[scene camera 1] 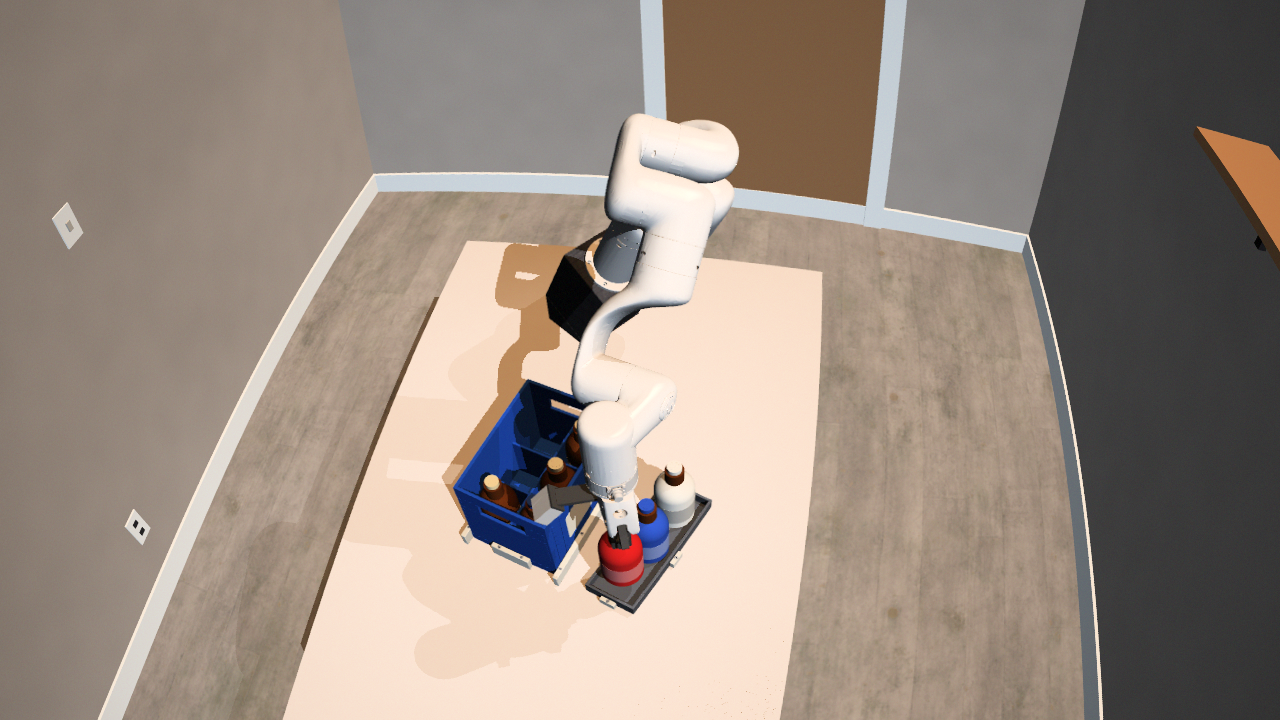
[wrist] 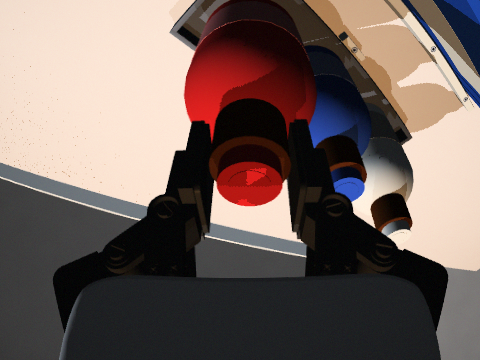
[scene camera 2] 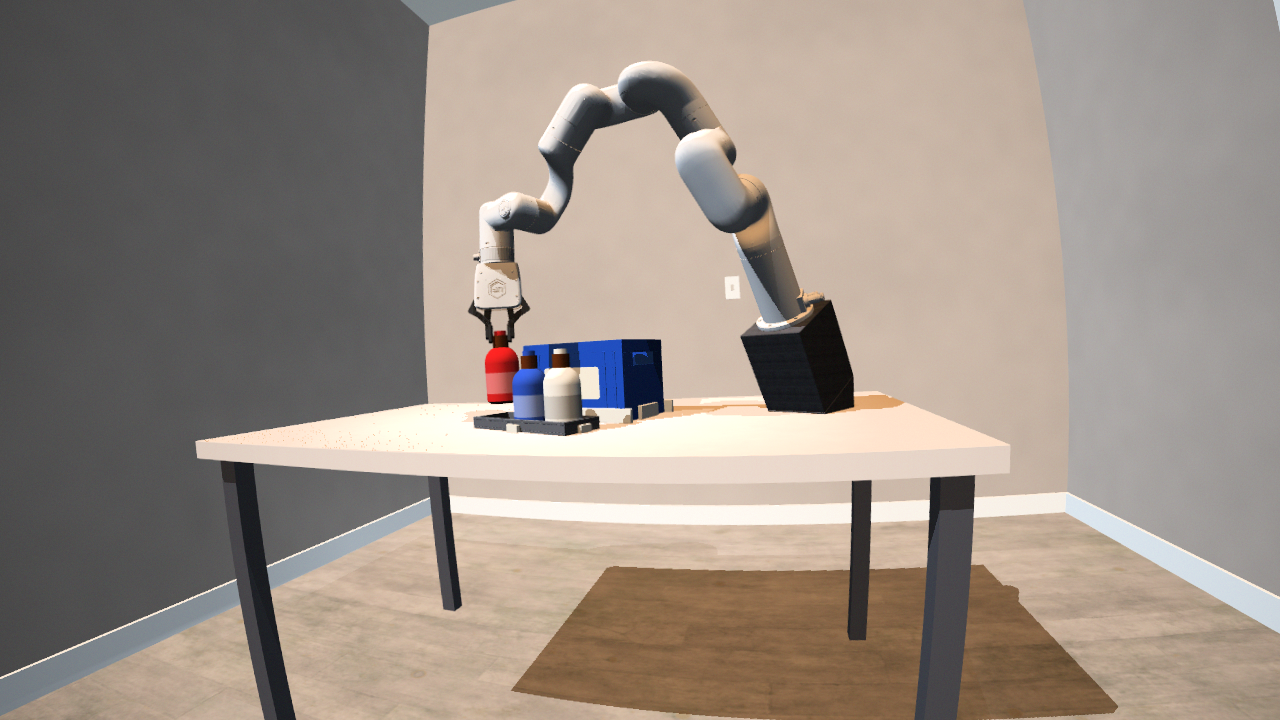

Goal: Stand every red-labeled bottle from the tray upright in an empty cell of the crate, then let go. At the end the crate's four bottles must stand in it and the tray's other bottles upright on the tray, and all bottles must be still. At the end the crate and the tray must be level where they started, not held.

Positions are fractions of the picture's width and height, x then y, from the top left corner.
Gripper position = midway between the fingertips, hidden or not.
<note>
I see my gripper (wrist: 0.52, 0.40), a red-labeled bottle (scene camera 2: 0.39, 0.50), a blue crate (scene camera 1: 0.42, 0.59), a white-labeled bottle (scene camera 2: 0.44, 0.54), a blue-labeled bottle (scene camera 2: 0.41, 0.55) and a tray (scene camera 1: 0.49, 0.83).
The red-labeled bottle is seen too in scene camera 1 (scene camera 1: 0.48, 0.79) and in the wrist view (wrist: 0.52, 0.21). The blue crate also shows in scene camera 2 (scene camera 2: 0.49, 0.52). The white-labeled bottle shows as well in scene camera 1 (scene camera 1: 0.53, 0.68) and in the wrist view (wrist: 0.81, 0.50).
</note>
